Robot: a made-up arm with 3 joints. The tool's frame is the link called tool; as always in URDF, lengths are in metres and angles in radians. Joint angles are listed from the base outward. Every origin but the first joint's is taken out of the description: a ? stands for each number. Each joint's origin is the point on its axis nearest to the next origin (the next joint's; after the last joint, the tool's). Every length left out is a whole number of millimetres.
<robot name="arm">
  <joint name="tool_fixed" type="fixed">
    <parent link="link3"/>
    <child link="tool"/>
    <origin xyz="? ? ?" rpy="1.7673 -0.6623 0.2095"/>
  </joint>
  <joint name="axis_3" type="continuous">
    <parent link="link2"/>
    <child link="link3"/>
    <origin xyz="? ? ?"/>
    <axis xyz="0 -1 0"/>
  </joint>
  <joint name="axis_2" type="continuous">
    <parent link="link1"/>
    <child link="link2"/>
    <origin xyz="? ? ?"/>
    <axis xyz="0 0 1"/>
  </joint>
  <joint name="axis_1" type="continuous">
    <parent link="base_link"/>
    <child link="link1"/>
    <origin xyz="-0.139 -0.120 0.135"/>
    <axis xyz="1 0 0"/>
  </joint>
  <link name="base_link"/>
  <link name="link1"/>
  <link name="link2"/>
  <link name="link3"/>
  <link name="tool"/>
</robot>
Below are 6 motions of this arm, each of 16 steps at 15 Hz.
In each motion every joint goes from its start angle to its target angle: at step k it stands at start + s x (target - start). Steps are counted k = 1, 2, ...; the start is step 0. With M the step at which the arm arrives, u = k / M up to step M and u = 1 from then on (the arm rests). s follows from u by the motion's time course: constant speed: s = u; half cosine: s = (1 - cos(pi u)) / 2; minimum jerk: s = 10 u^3 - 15 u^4 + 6 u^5.
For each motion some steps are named. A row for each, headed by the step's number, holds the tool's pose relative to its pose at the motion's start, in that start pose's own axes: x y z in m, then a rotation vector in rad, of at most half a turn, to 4 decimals.
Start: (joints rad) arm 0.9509 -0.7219 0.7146
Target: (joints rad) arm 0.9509 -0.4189 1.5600
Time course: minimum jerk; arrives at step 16
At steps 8, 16:
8: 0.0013 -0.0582 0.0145 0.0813 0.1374 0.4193
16: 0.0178 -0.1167 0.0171 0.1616 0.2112 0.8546

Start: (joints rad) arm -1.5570 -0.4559 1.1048
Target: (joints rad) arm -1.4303 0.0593 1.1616
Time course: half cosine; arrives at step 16
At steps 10, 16:
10: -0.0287 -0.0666 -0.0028 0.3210 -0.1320 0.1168
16: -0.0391 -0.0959 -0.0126 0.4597 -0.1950 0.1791

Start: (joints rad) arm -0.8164 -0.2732 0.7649
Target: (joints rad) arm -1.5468 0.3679 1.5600
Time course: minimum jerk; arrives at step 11
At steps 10, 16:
10: 0.1467 -0.1546 -0.0462 0.6713 0.7982 0.5908
16: 0.1473 -0.1556 -0.0472 0.6773 0.8010 0.5932

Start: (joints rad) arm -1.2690 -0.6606 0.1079
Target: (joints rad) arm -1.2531 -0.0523 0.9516
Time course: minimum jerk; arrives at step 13
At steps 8, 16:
8: 0.0541 -0.0989 0.0300 0.2897 0.3919 0.5429
16: 0.0829 -0.1407 0.0228 0.4486 0.4872 0.7820

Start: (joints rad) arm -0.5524 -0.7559 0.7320
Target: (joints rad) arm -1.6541 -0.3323 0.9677
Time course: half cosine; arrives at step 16
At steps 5, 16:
5: 0.0402 -0.0087 0.0034 0.0313 0.2573 0.1448
16: 0.1822 -0.0105 -0.0765 0.2045 1.1951 0.4752

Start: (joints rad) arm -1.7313 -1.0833 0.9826
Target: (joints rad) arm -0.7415 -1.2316 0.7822
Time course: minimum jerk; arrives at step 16
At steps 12, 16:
12: -0.0547 0.0505 -0.0392 0.0397 -0.6681 -0.8240
16: -0.0558 0.0568 -0.0439 0.0508 -0.7418 -0.9220

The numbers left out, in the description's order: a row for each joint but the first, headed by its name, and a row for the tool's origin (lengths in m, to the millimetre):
tool: -0.073 0.000 -0.024
axis_3: 0.028 -0.189 0.000
axis_2: 0.000 -0.020 0.082

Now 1 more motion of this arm.
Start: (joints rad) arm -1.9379 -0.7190 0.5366
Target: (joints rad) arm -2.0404 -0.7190 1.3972
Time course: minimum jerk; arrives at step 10
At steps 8, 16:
8: 0.0193 -0.0499 0.0192 -0.1401 0.3477 0.7931
16: 0.0223 -0.0524 0.0204 -0.1467 0.3694 0.8420

